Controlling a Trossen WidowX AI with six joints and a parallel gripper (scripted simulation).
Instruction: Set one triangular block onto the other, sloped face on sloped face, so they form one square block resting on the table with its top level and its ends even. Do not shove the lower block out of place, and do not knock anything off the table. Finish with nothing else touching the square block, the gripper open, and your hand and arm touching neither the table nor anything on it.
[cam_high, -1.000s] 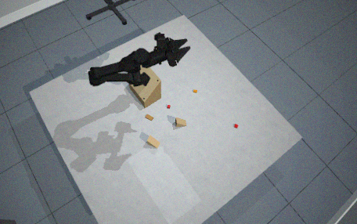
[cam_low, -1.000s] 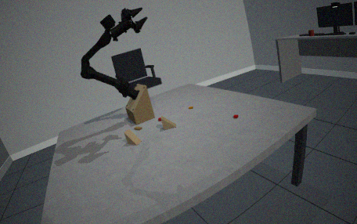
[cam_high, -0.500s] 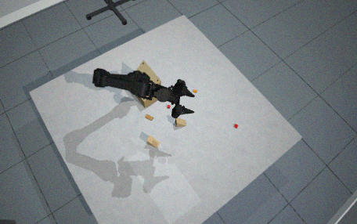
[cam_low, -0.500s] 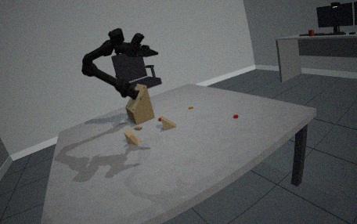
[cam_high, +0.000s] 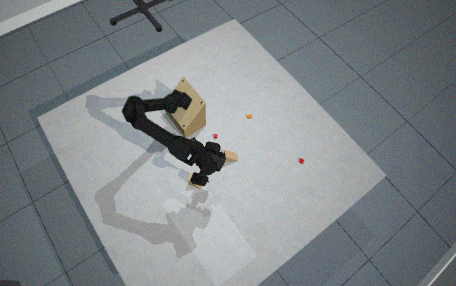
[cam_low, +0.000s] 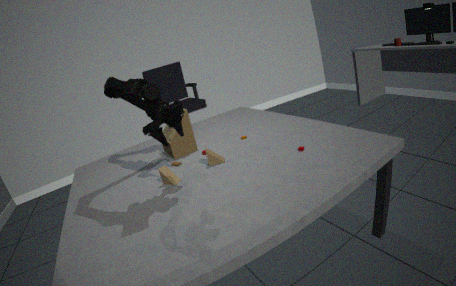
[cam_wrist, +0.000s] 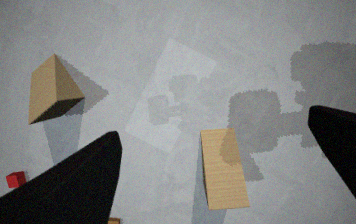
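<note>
My gripper tip is 150 mm above the triangular wooden block, 70 mm past it and 50 mm to the left of it. The rest, counted from my gripper tip: orange bit: 400 mm to the left, 160 mm below, 140 mm behind; tan piece: 200 mm behind, 160 mm below, 40 mm to the left.
</note>
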